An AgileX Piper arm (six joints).
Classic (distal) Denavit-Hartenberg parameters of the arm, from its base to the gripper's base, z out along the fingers. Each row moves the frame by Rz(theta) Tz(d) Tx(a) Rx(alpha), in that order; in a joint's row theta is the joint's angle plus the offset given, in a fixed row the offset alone. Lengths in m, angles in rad.
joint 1: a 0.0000; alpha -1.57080; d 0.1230; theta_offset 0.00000
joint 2: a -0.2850; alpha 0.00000; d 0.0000; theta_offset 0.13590
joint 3: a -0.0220; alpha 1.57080; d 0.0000; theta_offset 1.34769
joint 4: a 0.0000; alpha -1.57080; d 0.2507; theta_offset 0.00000
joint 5: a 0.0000; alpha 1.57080; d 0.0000; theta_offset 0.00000
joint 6: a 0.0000; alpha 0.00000; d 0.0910; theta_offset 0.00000
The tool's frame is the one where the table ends.
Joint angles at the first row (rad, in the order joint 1, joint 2, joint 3, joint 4, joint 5, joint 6):
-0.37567, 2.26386, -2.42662, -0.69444, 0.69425, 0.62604
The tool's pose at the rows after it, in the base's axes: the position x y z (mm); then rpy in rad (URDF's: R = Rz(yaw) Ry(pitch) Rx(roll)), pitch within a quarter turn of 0, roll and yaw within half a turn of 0:
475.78 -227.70 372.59 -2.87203 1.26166 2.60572
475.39 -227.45 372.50 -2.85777 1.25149 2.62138
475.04 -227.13 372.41 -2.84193 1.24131 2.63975
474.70 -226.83 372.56 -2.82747 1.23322 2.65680
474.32 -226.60 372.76 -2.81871 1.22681 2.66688
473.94 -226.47 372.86 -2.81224 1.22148 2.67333
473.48 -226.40 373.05 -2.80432 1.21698 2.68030
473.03 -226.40 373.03 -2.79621 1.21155 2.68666
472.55 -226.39 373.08 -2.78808 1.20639 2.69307
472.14 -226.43 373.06 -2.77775 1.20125 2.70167
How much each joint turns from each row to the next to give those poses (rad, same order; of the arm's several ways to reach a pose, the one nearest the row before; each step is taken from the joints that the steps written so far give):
-0.00001, 0.00068, -0.00291, 0.00797, 0.00789, -0.01380
0.00000, -0.00011, -0.00252, 0.01014, 0.00865, -0.01622
0.00001, -0.00040, -0.00186, 0.01042, 0.00762, -0.01732
-0.00001, -0.00052, -0.00189, 0.00873, 0.00608, -0.01531
0.00000, -0.00069, -0.00140, 0.00639, 0.00553, -0.01082
0.00000, -0.00071, -0.00064, 0.00378, 0.00500, -0.00714
0.00001, -0.00106, 0.00001, 0.00161, 0.00452, -0.00535
0.00000, -0.00071, -0.00006, 0.00107, 0.00548, -0.00502
0.00000, -0.00092, 0.00014, 0.00084, 0.00520, -0.00482
-0.00001, -0.00054, -0.00011, 0.00027, 0.00491, -0.00517

